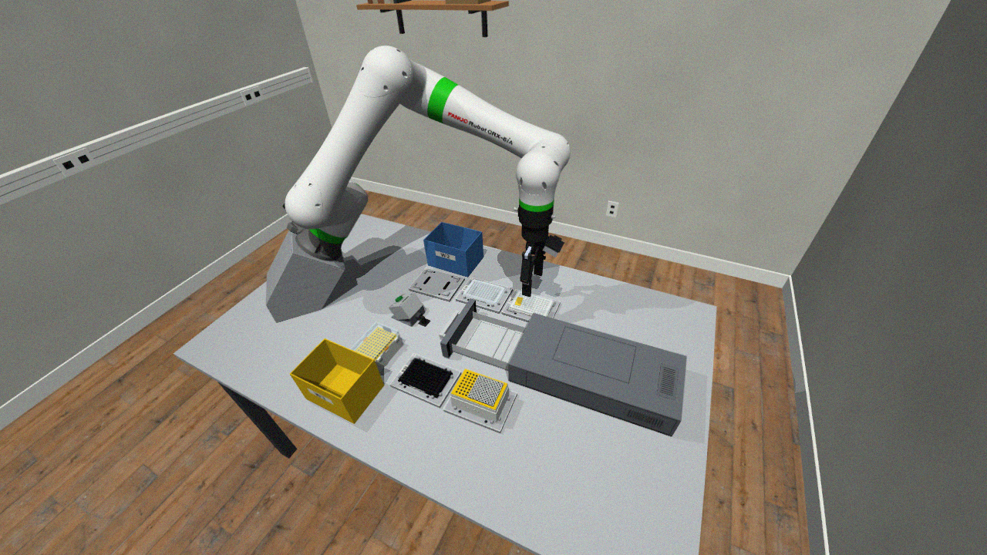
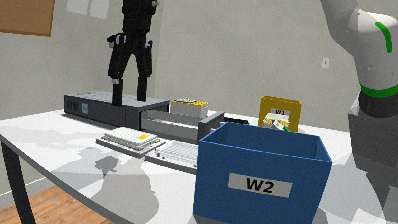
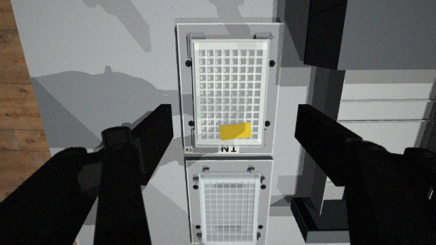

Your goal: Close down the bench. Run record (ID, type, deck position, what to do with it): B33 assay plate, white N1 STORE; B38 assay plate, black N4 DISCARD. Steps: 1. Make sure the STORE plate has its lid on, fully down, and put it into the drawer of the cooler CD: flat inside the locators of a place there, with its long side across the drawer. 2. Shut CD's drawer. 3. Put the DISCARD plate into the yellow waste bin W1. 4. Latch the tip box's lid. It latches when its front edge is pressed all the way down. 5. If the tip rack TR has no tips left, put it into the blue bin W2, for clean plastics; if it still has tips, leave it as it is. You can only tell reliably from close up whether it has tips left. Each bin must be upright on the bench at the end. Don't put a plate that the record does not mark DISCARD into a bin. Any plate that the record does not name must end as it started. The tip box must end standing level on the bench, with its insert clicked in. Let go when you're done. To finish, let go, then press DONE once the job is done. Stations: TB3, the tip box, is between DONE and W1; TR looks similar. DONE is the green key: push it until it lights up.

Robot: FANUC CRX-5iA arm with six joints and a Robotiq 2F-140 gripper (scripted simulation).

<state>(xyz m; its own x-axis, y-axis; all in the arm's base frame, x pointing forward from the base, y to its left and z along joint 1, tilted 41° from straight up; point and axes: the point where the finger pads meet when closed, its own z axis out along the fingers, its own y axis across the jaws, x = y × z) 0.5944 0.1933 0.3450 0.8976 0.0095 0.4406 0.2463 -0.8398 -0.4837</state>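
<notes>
My hand is 11 cm above the clear plate lid. The rest, counted from my hand: cooler drawer: 1 cm ahead, 20 cm to the right, 9 cm below; then white assay plate: 11 cm below; then clear plate: 17 cm behind, 5 cm to the right, 12 cm below.
</notes>
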